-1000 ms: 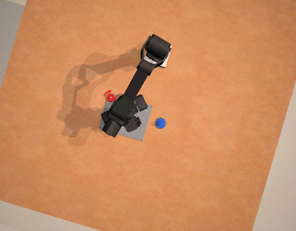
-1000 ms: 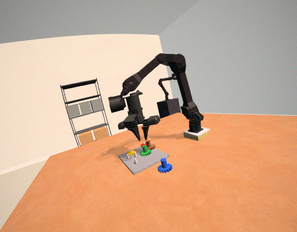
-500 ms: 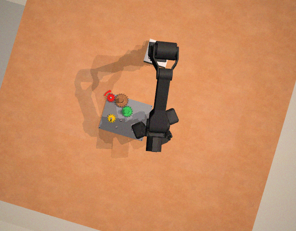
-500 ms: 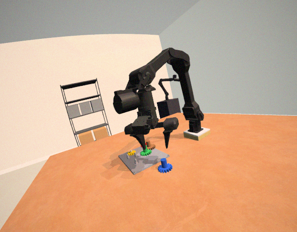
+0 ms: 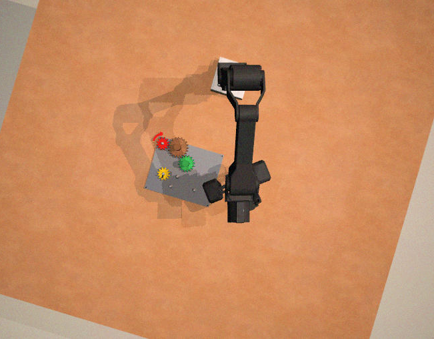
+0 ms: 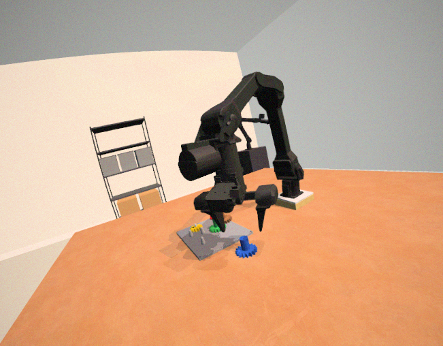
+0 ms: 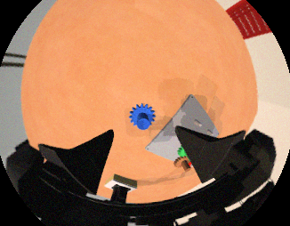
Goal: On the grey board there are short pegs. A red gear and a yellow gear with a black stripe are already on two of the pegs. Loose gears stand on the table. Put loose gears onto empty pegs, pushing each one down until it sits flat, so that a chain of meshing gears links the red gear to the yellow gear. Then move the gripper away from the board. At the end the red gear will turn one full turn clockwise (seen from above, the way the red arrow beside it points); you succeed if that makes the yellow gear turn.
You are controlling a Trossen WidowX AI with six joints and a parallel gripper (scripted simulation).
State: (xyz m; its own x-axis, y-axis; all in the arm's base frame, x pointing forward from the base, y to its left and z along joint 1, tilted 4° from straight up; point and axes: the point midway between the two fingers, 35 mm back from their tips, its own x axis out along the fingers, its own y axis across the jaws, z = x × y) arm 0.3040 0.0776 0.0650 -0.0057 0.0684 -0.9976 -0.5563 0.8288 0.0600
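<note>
My gripper tip is 4 cm above the blue gear. From my gripper tip the other things lie so: brown gear: 6 cm behind, 19 cm to the right, 3 cm below; green gear: 2 cm behind, 16 cm to the right, 3 cm below; yellow gear: 3 cm ahead, 22 cm to the right, 4 cm below.
</note>
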